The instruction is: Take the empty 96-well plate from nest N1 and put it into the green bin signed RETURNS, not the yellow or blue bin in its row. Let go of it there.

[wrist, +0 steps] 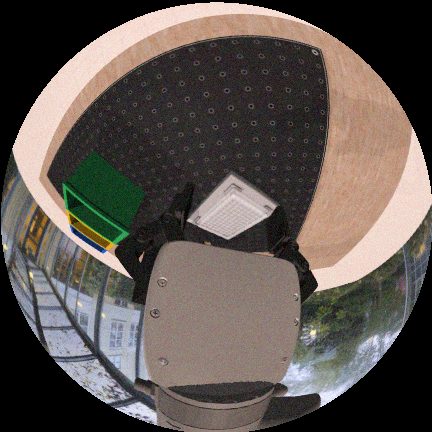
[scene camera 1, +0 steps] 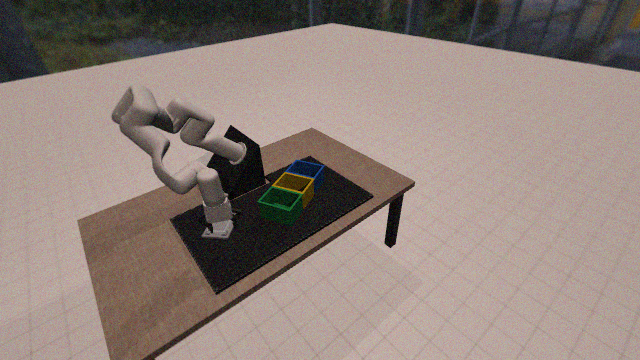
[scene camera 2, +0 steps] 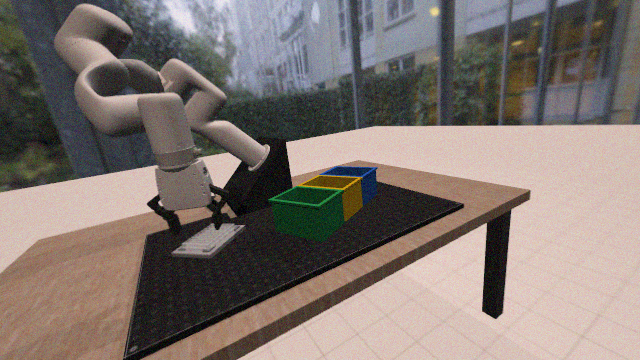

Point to a light grey nest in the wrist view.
At 249, 189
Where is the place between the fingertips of my gripper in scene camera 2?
198, 229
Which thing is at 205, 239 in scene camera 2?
A 96-well plate.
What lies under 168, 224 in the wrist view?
My gripper.
